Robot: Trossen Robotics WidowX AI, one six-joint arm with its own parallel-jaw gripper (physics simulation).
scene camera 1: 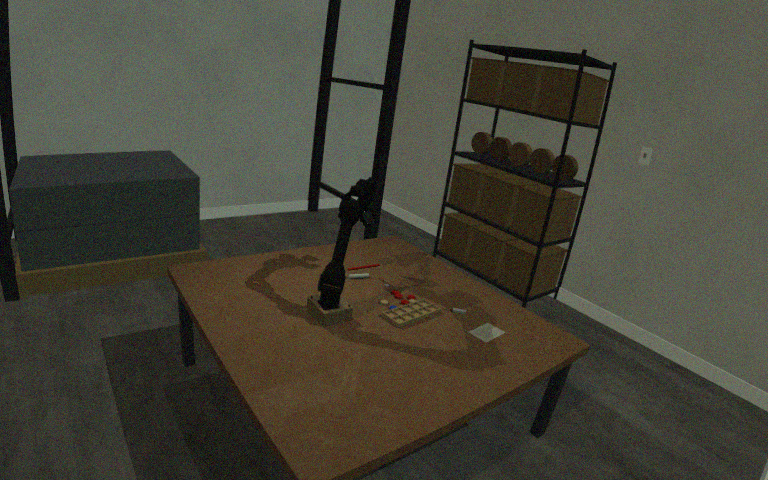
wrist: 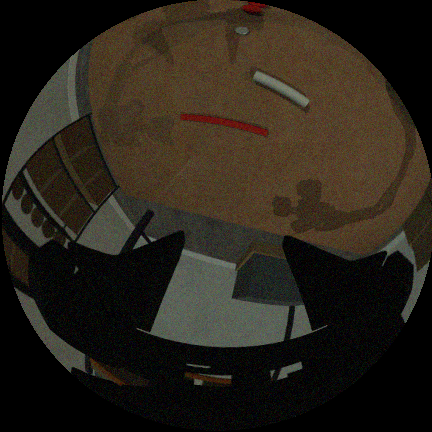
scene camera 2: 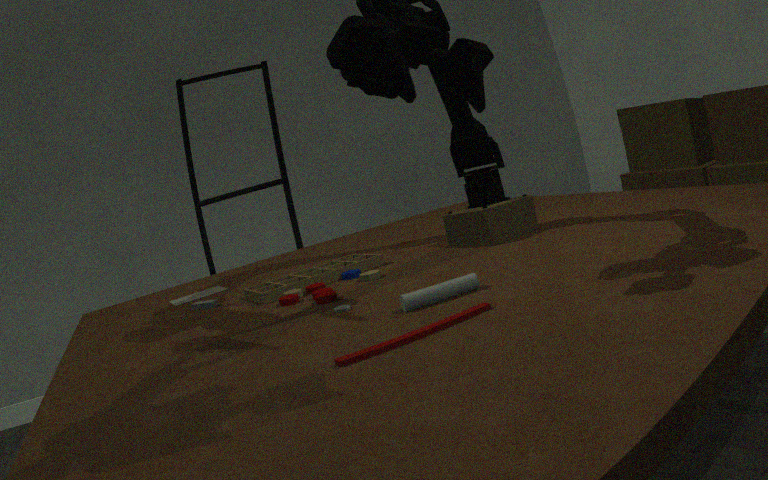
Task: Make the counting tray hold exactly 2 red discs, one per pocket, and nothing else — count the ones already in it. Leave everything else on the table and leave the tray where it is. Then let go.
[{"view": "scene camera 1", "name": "wooden counting tray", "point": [418,310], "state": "on the table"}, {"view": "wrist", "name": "gripper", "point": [234,238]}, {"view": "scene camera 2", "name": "gripper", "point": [449,105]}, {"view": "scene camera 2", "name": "long red rod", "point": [396,342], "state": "on the table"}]
